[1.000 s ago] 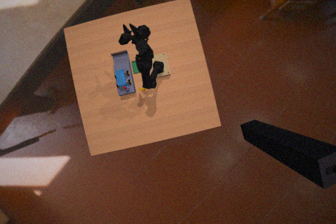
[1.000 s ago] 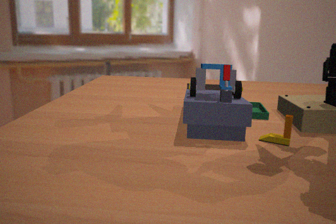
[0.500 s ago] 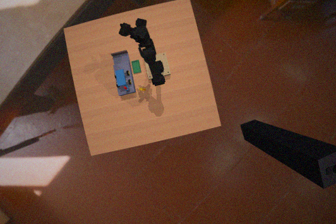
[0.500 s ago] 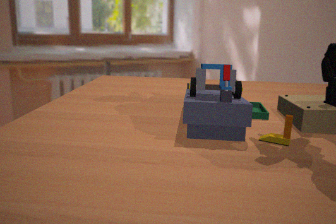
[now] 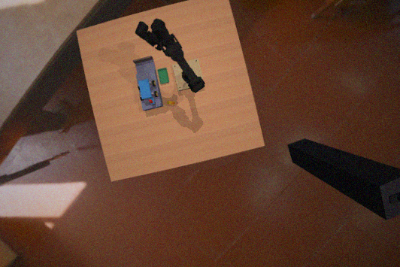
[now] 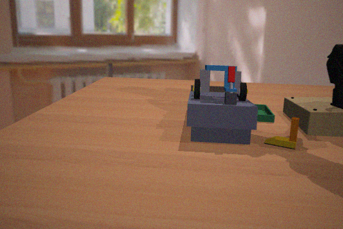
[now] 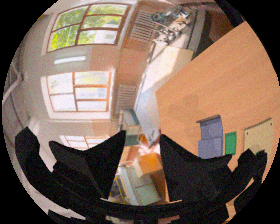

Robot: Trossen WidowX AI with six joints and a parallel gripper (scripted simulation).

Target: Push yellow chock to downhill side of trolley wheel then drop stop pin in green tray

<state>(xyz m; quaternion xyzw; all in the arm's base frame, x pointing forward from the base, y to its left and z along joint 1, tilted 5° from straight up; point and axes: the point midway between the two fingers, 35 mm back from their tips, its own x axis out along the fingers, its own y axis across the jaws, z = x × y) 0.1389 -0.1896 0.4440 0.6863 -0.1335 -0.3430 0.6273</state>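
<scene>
The yellow chock lies 450 mm below my gripper tip, 360 mm to the left of it and 30 mm ahead of it. From my gripper tip the other things lie so: trolley: 360 mm below, 220 mm to the left, 150 mm ahead; red-headed stop pin: 340 mm below, 320 mm to the left, 140 mm ahead.
</scene>
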